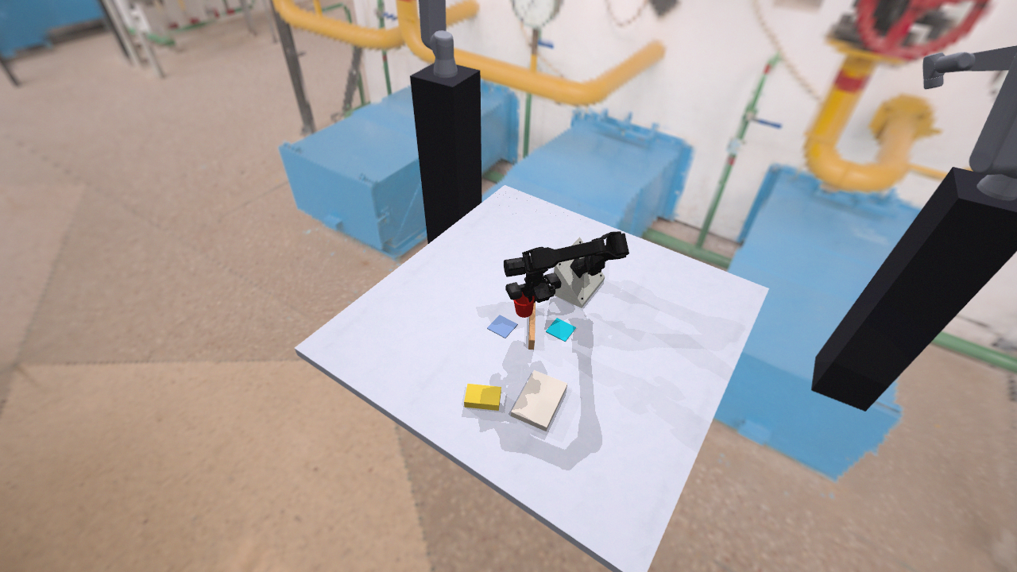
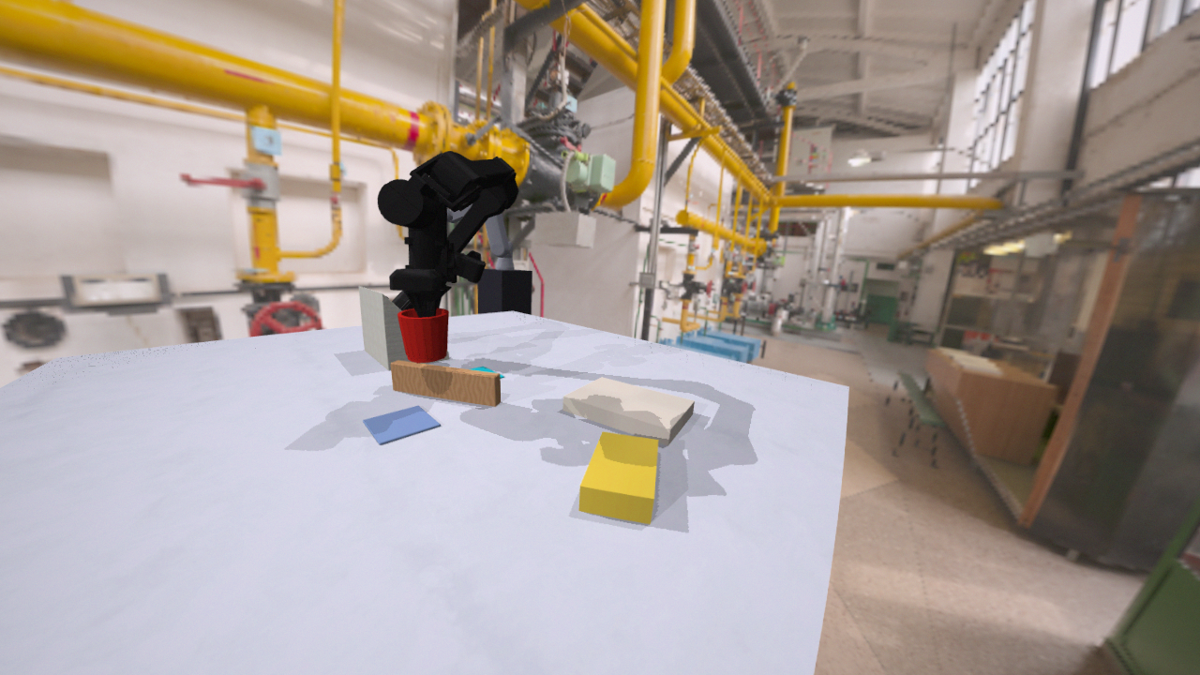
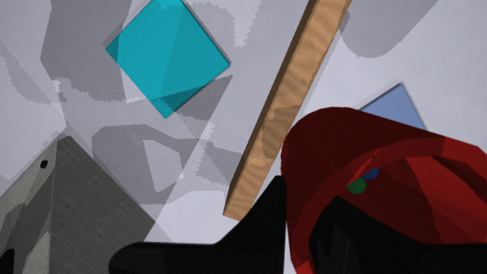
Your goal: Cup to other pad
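Now: gripper tip 30 mm short of the blue marble, 40 mm to the left of it and 20 mm above it. The rest, counted from my gripper tip: wooden bar: 10 mm ahead, 10 mm to the left, 100 mm below; then teal pad: 40 mm behind, 110 mm to the left, 120 mm below; then red cup: 20 mm ahead, 20 mm to the right.
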